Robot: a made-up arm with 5 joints. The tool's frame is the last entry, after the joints. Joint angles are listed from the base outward.
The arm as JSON. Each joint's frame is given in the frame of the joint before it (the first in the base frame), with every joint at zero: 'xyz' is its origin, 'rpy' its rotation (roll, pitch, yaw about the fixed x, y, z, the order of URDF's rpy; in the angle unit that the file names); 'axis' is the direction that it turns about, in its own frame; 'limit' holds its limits. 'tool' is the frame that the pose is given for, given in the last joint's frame.
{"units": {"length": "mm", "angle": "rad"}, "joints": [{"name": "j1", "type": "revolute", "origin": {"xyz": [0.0, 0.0, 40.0], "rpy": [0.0, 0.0, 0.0]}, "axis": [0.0, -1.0, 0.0], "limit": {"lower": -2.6, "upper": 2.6}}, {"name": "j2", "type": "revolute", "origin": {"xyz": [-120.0, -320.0, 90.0], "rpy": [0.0, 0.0, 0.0]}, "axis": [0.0, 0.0, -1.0], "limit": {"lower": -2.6, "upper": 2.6}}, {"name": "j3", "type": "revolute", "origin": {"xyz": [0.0, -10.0, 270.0], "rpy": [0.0, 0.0, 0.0]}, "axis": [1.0, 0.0, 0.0], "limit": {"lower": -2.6, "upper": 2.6}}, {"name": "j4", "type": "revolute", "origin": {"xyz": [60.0, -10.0, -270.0], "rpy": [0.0, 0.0, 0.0]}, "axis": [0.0, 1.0, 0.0], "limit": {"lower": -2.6, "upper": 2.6}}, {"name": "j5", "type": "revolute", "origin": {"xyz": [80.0, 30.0, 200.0], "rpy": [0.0, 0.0, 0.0]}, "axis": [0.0, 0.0, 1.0], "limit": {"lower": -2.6, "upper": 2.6}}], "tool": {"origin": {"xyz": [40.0, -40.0, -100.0], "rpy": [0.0, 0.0, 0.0]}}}
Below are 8 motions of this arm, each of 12 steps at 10 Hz.
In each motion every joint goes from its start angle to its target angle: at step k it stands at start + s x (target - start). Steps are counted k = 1, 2, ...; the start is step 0. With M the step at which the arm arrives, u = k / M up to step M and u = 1 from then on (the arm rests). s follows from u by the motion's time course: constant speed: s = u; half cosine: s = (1 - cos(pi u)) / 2; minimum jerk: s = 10 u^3 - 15 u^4 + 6 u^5.
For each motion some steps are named. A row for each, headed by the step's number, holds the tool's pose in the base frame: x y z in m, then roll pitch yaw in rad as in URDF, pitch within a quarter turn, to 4 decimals.
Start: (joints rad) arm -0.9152 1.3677 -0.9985 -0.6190 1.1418
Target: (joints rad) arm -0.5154 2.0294 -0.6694 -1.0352 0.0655
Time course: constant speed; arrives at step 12
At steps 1, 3, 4, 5, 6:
1: 0.0915 -0.4367 0.3532 -2.0969 1.2752 -1.2945
3: 0.0680 -0.4189 0.3710 -1.7574 0.9919 -0.9700
4: 0.0554 -0.4091 0.3787 -1.6921 0.8392 -0.9141
5: 0.0422 -0.3986 0.3855 -1.6505 0.6840 -0.8832
6: 0.0287 -0.3875 0.3912 -1.6220 0.5276 -0.8668

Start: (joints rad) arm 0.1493 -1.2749 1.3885 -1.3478 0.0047
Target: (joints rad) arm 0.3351 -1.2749 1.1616 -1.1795 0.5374
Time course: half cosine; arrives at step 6
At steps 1, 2, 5, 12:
1: -0.2782 -0.2959 0.3156 1.5336 -0.3939 -0.0582
2: -0.2801 -0.2926 0.3078 1.5075 -0.5638 -0.0155
5: -0.2943 -0.2771 0.2815 1.1703 -1.1673 0.3802
12: -0.2963 -0.2754 0.2788 1.0738 -1.2181 0.4826

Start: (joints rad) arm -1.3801 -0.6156 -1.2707 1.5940 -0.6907
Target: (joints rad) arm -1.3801 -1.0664 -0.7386 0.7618 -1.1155
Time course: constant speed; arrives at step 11
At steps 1, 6, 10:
1: 0.3129 -0.4965 -0.1271 -2.6221 0.5418 -0.9783
6: 0.2613 -0.3612 -0.1194 -2.0172 0.8693 -0.6577
10: 0.2326 -0.2784 -0.0705 -1.3782 0.9645 -0.3224

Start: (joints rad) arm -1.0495 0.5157 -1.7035 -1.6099 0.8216
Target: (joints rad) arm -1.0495 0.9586 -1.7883 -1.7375 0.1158
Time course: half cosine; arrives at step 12
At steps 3, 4, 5, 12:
3: 0.1951 -0.4196 0.4316 0.0128 0.7147 2.2940
4: 0.1967 -0.4139 0.4400 -0.0186 0.7348 2.2074
5: 0.1987 -0.4069 0.4496 -0.0606 0.7574 2.1032
12: 0.2109 -0.3674 0.4962 -0.3799 0.8337 1.4943

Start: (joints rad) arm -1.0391 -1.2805 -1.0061 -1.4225 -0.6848
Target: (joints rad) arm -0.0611 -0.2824 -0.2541 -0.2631 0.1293
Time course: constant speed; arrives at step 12
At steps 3, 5, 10, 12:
3: 0.2074 -0.3804 0.2416 0.3119 -0.7050 0.6502
5: 0.1618 -0.3637 0.2713 0.0141 -0.5637 0.7371
10: 0.0789 -0.3350 0.2775 -0.2817 -0.2391 0.5784
12: 0.0588 -0.3341 0.2640 -0.2643 -0.1646 0.4725

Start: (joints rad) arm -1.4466 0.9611 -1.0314 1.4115 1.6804
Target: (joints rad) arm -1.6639 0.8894 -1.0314 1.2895 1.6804
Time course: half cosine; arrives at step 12
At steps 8, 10, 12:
8: 0.1304 -0.6406 0.2641 -2.5860 0.4399 2.6938
10: 0.1401 -0.6420 0.2513 -2.6029 0.3963 2.6940
12: 0.1434 -0.6425 0.2466 -2.6090 0.3803 2.6939

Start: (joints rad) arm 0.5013 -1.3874 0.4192 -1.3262 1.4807
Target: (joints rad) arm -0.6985 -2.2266 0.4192 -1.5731 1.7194
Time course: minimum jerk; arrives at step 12
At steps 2, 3, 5, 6, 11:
2: -0.3098 -0.3141 0.1849 -1.4027 -0.0457 2.9876
3: -0.2981 -0.3218 0.2078 -1.3864 -0.1079 3.0414
5: -0.2384 -0.3503 0.2812 -1.4017 -0.3415 -3.0390
6: -0.1878 -0.3683 0.3169 -1.4776 -0.4858 -2.8903
11: 0.0125 -0.4207 0.3463 -2.1408 -0.7694 -2.1923

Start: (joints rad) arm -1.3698 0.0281 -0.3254 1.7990 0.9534
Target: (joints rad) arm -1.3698 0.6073 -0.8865 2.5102 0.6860
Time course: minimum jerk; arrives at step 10
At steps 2, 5, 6, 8, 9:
2: -0.0512 -0.4602 0.0379 -2.9850 0.0426 2.5416
5: -0.0392 -0.5712 0.1655 -2.4561 -0.0891 2.7500
6: -0.0245 -0.5950 0.2323 -2.2302 -0.1766 2.7741
8: 0.0059 -0.6027 0.3312 -1.8923 -0.3021 2.7333
9: 0.0129 -0.6007 0.3497 -1.8248 -0.3232 2.7153

